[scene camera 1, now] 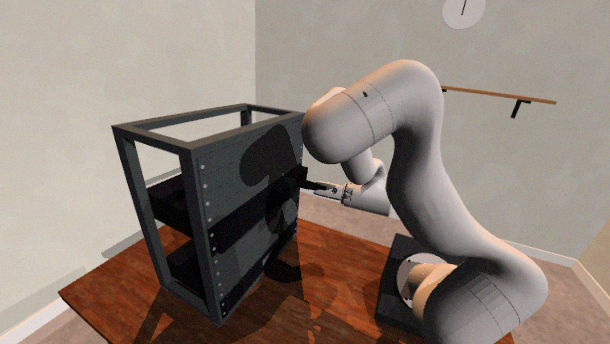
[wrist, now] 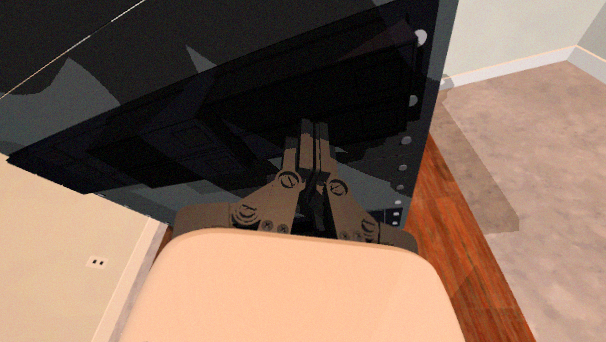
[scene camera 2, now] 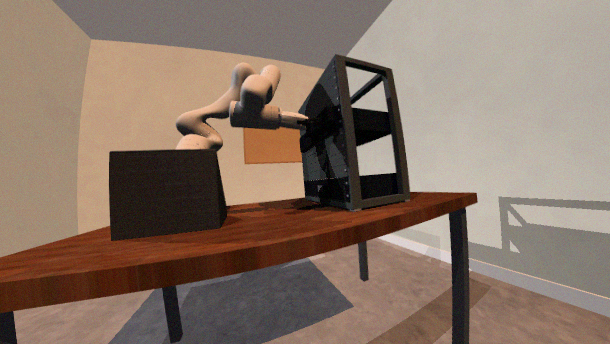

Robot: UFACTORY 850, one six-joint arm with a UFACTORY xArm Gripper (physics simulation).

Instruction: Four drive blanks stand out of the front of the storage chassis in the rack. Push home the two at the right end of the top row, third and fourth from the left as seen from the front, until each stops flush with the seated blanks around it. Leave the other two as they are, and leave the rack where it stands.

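The black storage chassis sits across the middle of the dark grey rack. A dark block stands out at the right end of the chassis front. In the wrist view, the right end of the top row is in deep shadow; the seams and depths of its blanks cannot be read. Another blank, left of the fingers, stands out with its right side showing. My gripper is shut and empty, its fingertips at the chassis front; contact cannot be made out.
The rack stands on the wooden table. A dark box-shaped base stands under the arm. The arm and its shadow lie across the rack's front. Plain panels cover the front above the chassis.
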